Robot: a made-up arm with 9 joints. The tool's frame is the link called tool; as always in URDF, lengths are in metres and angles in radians. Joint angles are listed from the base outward.
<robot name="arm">
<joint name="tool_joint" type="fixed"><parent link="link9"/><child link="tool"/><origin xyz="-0.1 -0.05 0.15" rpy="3.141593 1.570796 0"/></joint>
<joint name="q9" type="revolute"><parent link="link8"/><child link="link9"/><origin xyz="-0.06 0.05 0.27" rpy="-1.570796 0 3.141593"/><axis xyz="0 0 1"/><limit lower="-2.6" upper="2.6"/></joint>
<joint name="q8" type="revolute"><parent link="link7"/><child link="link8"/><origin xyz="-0.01 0.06 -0.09" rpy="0 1.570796 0"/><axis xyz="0 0 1"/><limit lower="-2.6" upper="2.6"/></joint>
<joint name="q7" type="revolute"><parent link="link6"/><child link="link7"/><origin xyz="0.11 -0.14 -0.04" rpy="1.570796 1.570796 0"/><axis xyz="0 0 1"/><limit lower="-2.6" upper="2.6"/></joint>
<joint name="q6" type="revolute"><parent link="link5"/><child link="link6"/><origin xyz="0.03 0.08 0.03" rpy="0 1.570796 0"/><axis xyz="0 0 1"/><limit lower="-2.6" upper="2.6"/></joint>
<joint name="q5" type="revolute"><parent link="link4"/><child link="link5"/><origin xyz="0.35 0 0.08" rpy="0 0 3.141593"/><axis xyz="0 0 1"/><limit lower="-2.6" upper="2.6"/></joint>
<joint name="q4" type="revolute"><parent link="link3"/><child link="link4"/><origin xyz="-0.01 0.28 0.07" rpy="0 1.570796 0"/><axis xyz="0 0 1"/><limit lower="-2.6" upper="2.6"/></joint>
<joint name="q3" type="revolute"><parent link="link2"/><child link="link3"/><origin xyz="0.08 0.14 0.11" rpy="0 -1.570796 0"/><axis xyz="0 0 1"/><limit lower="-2.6" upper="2.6"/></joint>
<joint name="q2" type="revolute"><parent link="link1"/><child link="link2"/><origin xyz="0.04 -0.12 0" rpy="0 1.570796 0"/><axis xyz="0 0 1"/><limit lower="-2.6" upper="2.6"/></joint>
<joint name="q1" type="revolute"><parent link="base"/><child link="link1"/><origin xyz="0 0 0.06" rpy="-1.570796 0 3.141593"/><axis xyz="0 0 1"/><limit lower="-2.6" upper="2.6"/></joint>
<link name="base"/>
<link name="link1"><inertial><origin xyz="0.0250 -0.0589 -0.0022"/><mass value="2.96"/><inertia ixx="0.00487" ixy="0.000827" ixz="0" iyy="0.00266" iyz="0" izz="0.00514"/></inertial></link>
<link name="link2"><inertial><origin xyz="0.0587 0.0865 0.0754"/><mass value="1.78"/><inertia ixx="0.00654" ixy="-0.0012" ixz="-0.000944" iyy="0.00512" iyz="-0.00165" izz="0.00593"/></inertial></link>
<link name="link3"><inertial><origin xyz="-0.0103 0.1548 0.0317"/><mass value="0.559"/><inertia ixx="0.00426" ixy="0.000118" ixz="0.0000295" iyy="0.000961" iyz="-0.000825" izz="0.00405"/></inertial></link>
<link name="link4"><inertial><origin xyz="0.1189 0.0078 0.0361"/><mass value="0.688"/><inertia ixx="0.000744" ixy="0" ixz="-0.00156" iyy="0.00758" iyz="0" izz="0.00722"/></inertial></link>
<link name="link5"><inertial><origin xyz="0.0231 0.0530 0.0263"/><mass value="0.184"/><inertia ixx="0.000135" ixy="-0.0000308" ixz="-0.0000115" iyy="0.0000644" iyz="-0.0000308" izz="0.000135"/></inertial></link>
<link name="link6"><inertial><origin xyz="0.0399 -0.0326 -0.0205"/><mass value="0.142"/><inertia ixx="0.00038" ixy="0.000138" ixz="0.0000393" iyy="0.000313" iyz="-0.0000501" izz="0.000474"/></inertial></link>
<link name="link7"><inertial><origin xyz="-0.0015 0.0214 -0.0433"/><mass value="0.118"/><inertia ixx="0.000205" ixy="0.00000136" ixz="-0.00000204" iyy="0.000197" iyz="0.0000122" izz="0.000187"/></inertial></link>
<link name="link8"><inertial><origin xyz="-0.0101 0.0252 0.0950"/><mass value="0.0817"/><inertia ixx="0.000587" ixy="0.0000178" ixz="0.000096" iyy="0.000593" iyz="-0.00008" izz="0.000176"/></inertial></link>
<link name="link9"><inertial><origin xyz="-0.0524 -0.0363 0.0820"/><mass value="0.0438"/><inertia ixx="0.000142" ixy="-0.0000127" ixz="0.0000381" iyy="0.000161" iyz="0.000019" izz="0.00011"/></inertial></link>
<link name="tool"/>
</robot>
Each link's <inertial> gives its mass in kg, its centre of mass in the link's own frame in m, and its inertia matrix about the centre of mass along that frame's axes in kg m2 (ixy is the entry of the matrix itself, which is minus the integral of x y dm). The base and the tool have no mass. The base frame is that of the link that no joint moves.
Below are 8 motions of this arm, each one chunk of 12 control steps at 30 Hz.
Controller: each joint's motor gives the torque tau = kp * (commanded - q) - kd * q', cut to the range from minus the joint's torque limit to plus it. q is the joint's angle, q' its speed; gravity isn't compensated. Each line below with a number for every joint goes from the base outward.
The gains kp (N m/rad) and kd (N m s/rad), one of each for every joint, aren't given. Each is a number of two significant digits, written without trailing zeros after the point. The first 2 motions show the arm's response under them.
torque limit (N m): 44 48 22 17 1.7 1.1 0.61 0.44 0.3
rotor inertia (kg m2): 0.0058 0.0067 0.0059 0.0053 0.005 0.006 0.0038 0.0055 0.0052
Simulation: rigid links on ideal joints. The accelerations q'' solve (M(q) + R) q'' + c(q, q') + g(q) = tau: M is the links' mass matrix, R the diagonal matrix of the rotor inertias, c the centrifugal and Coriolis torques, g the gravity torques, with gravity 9.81 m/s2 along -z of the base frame. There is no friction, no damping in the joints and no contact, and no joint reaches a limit. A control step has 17 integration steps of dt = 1/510 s. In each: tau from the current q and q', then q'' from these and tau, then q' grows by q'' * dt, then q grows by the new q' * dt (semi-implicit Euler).
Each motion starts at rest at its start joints. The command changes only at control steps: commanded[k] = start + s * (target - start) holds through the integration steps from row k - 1 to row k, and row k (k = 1, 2, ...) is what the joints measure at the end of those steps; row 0 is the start. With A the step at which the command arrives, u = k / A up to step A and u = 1 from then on. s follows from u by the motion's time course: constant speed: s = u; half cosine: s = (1 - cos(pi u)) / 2; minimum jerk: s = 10 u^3 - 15 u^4 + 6 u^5; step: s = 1 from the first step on.
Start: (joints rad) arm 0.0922 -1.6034 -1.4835 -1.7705 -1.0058 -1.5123 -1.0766 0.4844 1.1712
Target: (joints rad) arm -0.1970 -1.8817 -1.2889 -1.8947 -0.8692 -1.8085 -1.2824 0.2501 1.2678
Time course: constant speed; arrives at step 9
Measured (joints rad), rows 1 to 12:
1: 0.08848 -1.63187 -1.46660 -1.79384 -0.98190 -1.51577 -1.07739 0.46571 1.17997
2: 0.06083 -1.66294 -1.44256 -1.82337 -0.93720 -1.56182 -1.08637 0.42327 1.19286
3: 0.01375 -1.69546 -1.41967 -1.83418 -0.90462 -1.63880 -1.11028 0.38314 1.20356
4: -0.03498 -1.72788 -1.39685 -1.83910 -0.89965 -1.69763 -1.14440 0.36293 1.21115
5: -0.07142 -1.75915 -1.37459 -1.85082 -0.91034 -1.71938 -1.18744 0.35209 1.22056
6: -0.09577 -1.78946 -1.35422 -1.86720 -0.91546 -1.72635 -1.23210 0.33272 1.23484
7: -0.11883 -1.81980 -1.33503 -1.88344 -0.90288 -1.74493 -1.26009 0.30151 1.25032
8: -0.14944 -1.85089 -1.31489 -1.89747 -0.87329 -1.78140 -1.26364 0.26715 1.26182
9: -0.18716 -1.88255 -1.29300 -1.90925 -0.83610 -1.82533 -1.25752 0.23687 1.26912
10: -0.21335 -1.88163 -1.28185 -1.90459 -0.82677 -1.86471 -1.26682 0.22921 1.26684
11: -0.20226 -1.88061 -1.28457 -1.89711 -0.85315 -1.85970 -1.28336 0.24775 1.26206
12: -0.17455 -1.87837 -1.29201 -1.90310 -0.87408 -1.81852 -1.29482 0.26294 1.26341
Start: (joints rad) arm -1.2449 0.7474 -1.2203 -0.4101 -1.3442 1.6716 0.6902 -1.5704 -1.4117
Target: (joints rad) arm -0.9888 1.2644 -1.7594 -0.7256 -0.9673 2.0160 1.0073 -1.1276 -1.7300
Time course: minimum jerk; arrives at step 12
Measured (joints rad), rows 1 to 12:
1: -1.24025 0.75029 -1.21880 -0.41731 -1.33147 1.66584 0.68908 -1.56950 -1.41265
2: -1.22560 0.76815 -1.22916 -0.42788 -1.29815 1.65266 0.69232 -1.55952 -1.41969
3: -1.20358 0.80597 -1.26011 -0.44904 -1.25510 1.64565 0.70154 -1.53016 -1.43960
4: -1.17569 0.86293 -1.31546 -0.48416 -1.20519 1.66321 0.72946 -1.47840 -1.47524
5: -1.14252 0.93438 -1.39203 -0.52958 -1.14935 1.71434 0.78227 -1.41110 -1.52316
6: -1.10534 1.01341 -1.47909 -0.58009 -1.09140 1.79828 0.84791 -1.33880 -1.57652
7: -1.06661 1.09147 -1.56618 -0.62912 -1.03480 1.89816 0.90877 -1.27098 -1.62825
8: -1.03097 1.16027 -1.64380 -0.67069 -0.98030 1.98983 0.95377 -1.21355 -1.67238
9: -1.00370 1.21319 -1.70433 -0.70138 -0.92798 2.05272 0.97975 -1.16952 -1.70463
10: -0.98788 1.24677 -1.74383 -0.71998 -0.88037 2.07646 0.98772 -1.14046 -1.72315
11: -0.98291 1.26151 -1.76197 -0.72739 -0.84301 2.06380 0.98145 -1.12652 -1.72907
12: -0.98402 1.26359 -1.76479 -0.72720 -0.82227 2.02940 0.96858 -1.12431 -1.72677
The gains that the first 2 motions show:
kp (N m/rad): 330 1100 200 190 9.3 11 8.2 8 8.9
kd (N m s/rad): 2.4 7.4 2.9 2.5 0.19 0.11 0.074 0.11 0.11
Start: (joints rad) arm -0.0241 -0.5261 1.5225 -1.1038 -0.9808 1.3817 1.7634 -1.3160 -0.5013
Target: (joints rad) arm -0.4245 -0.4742 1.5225 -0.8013 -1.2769 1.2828 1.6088 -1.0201 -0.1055
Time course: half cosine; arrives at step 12
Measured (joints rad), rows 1 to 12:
1: -0.02101 -0.52113 1.51337 -1.10234 -0.97966 1.39207 1.76006 -1.31315 -0.49666
2: -0.04428 -0.51866 1.51174 -1.09238 -0.97497 1.42232 1.75379 -1.30181 -0.47720
3: -0.08467 -0.51612 1.51080 -1.06466 -0.97841 1.44819 1.73202 -1.27804 -0.44102
4: -0.12752 -0.51068 1.50973 -1.03122 -0.99896 1.44867 1.69561 -1.24399 -0.39622
5: -0.17756 -0.50433 1.51030 -0.99461 -1.03157 1.42235 1.66631 -1.20451 -0.34747
6: -0.23202 -0.49787 1.51067 -0.95352 -1.07279 1.38055 1.65218 -1.16412 -0.29624
7: -0.28449 -0.49107 1.51116 -0.91252 -1.12502 1.33970 1.64378 -1.12535 -0.24458
8: -0.33226 -0.48457 1.51177 -0.87493 -1.18590 1.31379 1.63517 -1.08942 -0.19554
9: -0.37279 -0.47900 1.51191 -0.84253 -1.24642 1.30813 1.62823 -1.05821 -0.15330
10: -0.40274 -0.47464 1.51156 -0.81793 -1.29661 1.31869 1.62495 -1.03450 -0.12168
11: -0.42001 -0.47181 1.51106 -0.80301 -1.32905 1.33572 1.62437 -1.02050 -0.10295
12: -0.42356 -0.47076 1.51073 -0.79856 -1.34039 1.34916 1.62421 -1.01694 -0.09813

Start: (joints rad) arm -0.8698 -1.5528 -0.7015 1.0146 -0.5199 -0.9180 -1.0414 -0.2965 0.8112
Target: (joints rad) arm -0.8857 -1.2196 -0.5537 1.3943 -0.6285 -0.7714 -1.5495 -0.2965 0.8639
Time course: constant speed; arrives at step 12
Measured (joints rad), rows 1 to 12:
1: -0.89119 -1.52148 -0.70068 1.03773 -0.53331 -0.92467 -1.08892 -0.29768 0.81569
2: -0.89461 -1.49360 -0.67241 1.06950 -0.55891 -0.93235 -1.16272 -0.29722 0.81657
3: -0.88700 -1.46238 -0.63864 1.10753 -0.58709 -0.90368 -1.22348 -0.29439 0.81589
4: -0.87347 -1.43064 -0.61333 1.14978 -0.59865 -0.84298 -1.24988 -0.29298 0.81991
5: -0.86092 -1.39969 -0.59949 1.19130 -0.58409 -0.78817 -1.25213 -0.29554 0.83110
6: -0.85516 -1.37052 -0.59212 1.22892 -0.55748 -0.77022 -1.25802 -0.29983 0.84318
7: -0.85787 -1.34344 -0.58550 1.26089 -0.54302 -0.78466 -1.29090 -0.30138 0.84910
8: -0.86673 -1.31795 -0.57710 1.28748 -0.55563 -0.80433 -1.35436 -0.29892 0.84864
9: -0.87742 -1.29303 -0.56677 1.31148 -0.59130 -0.80911 -1.43345 -0.29523 0.84696
10: -0.88527 -1.26743 -0.55508 1.33699 -0.63066 -0.79703 -1.50673 -0.29332 0.84860
11: -0.88700 -1.24009 -0.54258 1.36701 -0.65440 -0.77608 -1.55798 -0.29367 0.85415
12: -0.88252 -1.21084 -0.52937 1.40195 -0.65730 -0.75451 -1.58439 -0.29502 0.86130

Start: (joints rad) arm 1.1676 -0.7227 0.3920 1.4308 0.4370 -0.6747 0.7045 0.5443 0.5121
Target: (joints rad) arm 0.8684 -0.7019 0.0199 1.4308 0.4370 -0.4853 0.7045 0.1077 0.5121
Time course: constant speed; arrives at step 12
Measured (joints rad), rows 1 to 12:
1: 1.16201 -0.71875 0.37485 1.43125 0.43848 -0.64883 0.71128 0.52418 0.51115
2: 1.13210 -0.71363 0.33942 1.43817 0.43888 -0.59644 0.72186 0.47716 0.50887
3: 1.09653 -0.71101 0.28707 1.44170 0.44089 -0.57471 0.72320 0.42412 0.50881
4: 1.06310 -0.71074 0.23073 1.43865 0.43788 -0.60989 0.70307 0.38454 0.51164
5: 1.02980 -0.71034 0.18316 1.43594 0.42831 -0.67452 0.66751 0.35791 0.51641
6: 1.00236 -0.70843 0.14530 1.43558 0.41708 -0.73737 0.64008 0.33091 0.52058
7: 0.98112 -0.70596 0.11810 1.43641 0.40745 -0.79584 0.63970 0.29543 0.52044
8: 0.96223 -0.70366 0.09894 1.43773 0.40799 -0.83974 0.66180 0.25485 0.51771
9: 0.94306 -0.70149 0.08068 1.43907 0.42285 -0.85166 0.68806 0.21499 0.51628
10: 0.92137 -0.69920 0.05742 1.44063 0.44475 -0.81831 0.70482 0.17744 0.51711
11: 0.89657 -0.69678 0.02710 1.44240 0.46205 -0.73652 0.71013 0.14074 0.51844
12: 0.86981 -0.69452 -0.00826 1.44380 0.46840 -0.61187 0.70730 0.10397 0.51888

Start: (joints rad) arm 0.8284 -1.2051 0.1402 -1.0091 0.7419 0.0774 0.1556 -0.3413 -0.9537
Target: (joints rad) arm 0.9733 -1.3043 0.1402 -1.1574 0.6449 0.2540 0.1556 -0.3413 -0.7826
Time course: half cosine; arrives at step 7
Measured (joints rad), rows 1 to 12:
1: 0.85349 -1.20965 0.13382 -1.01375 0.74816 0.07673 0.16749 -0.34174 -0.94837
2: 0.89372 -1.22266 0.13197 -1.03928 0.75165 0.06390 0.16412 -0.34200 -0.92738
3: 0.92526 -1.24445 0.13287 -1.07536 0.73013 0.07115 0.13495 -0.33959 -0.88922
4: 0.95147 -1.26841 0.13339 -1.10740 0.69220 0.13324 0.11291 -0.33583 -0.84341
5: 0.97809 -1.28795 0.13426 -1.13743 0.65659 0.23053 0.11944 -0.33655 -0.80365
6: 1.00049 -1.29945 0.13480 -1.16541 0.62103 0.31643 0.14400 -0.34260 -0.78013
7: 1.00894 -1.30136 0.13503 -1.18109 0.57798 0.36279 0.16638 -0.34775 -0.77605
8: 1.00438 -1.30098 0.13517 -1.18005 0.54958 0.36641 0.17989 -0.34750 -0.78391
9: 0.99723 -1.30230 0.13494 -1.17220 0.56020 0.32248 0.18096 -0.34485 -0.78862
10: 0.99558 -1.30192 0.13382 -1.16390 0.60333 0.25622 0.16678 -0.34193 -0.78542
11: 0.99891 -1.30108 0.13305 -1.15866 0.65165 0.20339 0.14107 -0.33923 -0.78137
12: 1.00126 -1.30067 0.13314 -1.15779 0.67717 0.18579 0.11805 -0.33743 -0.78170

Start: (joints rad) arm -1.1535 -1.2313 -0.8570 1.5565 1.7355 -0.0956 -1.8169 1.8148 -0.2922
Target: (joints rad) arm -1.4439 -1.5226 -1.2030 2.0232 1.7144 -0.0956 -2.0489 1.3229 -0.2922
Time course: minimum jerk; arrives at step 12
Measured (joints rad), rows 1 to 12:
1: -1.15800 -1.22982 -0.85022 1.56505 1.73763 -0.09507 -1.81284 1.81251 -0.29268
2: -1.15987 -1.23836 -0.84100 1.58171 1.74457 -0.08857 -1.80666 1.80115 -0.29472
3: -1.16900 -1.25683 -0.84024 1.61988 1.75049 -0.07128 -1.80500 1.77114 -0.29859
4: -1.19127 -1.28679 -0.86016 1.67736 1.75906 -0.04886 -1.81148 1.71736 -0.30243
5: -1.23077 -1.32714 -0.90764 1.74544 1.76691 -0.03521 -1.83146 1.64463 -0.30393
6: -1.28767 -1.37419 -0.98074 1.81448 1.76566 -0.04218 -1.87312 1.56343 -0.30196
7: -1.35695 -1.42211 -1.06782 1.87622 1.75144 -0.07170 -1.93970 1.48374 -0.29693
8: -1.42832 -1.46489 -1.15041 1.92586 1.72715 -0.11410 -2.01500 1.41296 -0.29018
9: -1.48783 -1.49789 -1.21036 1.96172 1.69914 -0.15027 -2.07276 1.35728 -0.28435
10: -1.52212 -1.51856 -1.23748 1.98423 1.67515 -0.16117 -2.09858 1.32213 -0.28211
11: -1.52448 -1.52703 -1.23341 1.99657 1.66340 -0.14190 -2.09749 1.30958 -0.28378
12: -1.49922 -1.52654 -1.20984 2.00625 1.66913 -0.10557 -2.08181 1.31432 -0.28771

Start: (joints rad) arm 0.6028 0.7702 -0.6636 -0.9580 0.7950 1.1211 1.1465 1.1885 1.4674
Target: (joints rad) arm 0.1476 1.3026 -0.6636 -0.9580 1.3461 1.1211 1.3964 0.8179 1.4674
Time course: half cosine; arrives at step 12
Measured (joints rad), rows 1 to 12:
1: 0.61031 0.78077 -0.66423 -0.95028 0.79563 1.12038 1.15236 1.18652 1.46738
2: 0.59908 0.81072 -0.65366 -0.93973 0.82029 1.11309 1.17802 1.17392 1.46571
3: 0.55320 0.85762 -0.65204 -0.93703 0.87786 1.11311 1.20673 1.14509 1.46387
4: 0.48965 0.91631 -0.66079 -0.94165 0.95495 1.11681 1.21926 1.10040 1.46449
5: 0.42855 0.98255 -0.66517 -0.94452 1.03729 1.11477 1.22387 1.04803 1.46770
6: 0.37346 1.05140 -0.66315 -0.94105 1.12504 1.10946 1.24267 0.99733 1.47055
7: 0.31766 1.11929 -0.66185 -0.93565 1.22135 1.10828 1.27860 0.95067 1.47055
8: 0.26037 1.18243 -0.66327 -0.93307 1.31591 1.11079 1.30957 0.90698 1.46936
9: 0.21048 1.23587 -0.66450 -0.93344 1.39426 1.11162 1.31895 0.86904 1.47021
10: 0.17641 1.27515 -0.66434 -0.93437 1.45095 1.10838 1.31621 0.84128 1.47322
11: 0.15948 1.29771 -0.66400 -0.93440 1.48621 1.10254 1.31846 0.82495 1.47553
12: 0.15785 1.30254 -0.66422 -0.93430 1.49989 1.09686 1.32950 0.81953 1.47554

